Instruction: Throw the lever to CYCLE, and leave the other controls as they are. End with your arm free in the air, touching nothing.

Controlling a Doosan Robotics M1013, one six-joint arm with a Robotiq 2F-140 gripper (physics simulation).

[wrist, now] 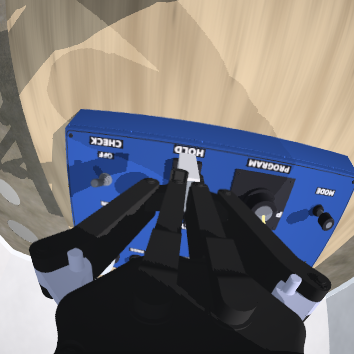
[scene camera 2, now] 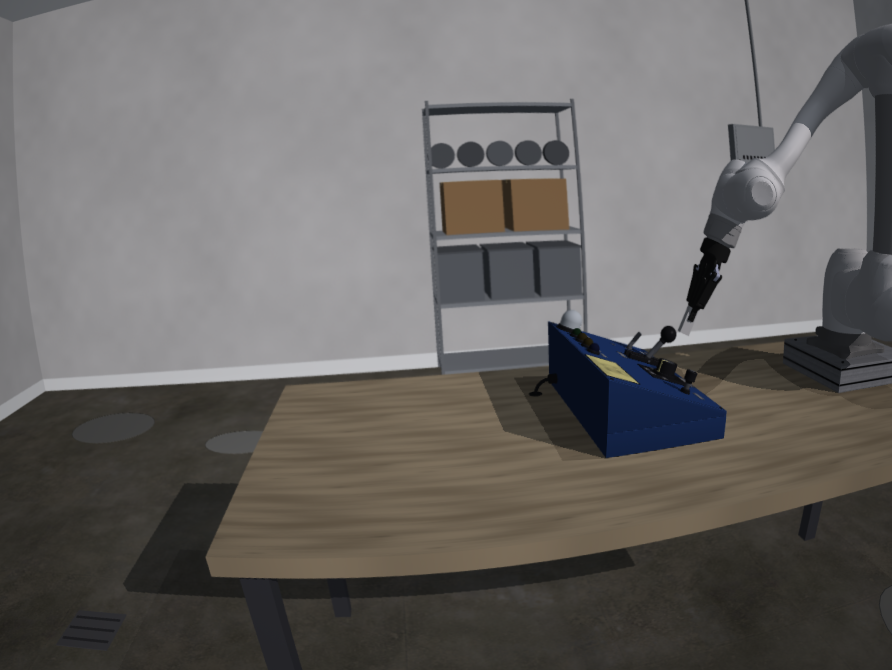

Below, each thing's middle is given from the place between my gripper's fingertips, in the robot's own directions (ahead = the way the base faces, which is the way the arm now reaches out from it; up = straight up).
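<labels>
The blue console (scene camera 2: 610,387) is there, and my hand is 5 cm above it, 5 cm to the right of it and 19 cm short of it.
</labels>
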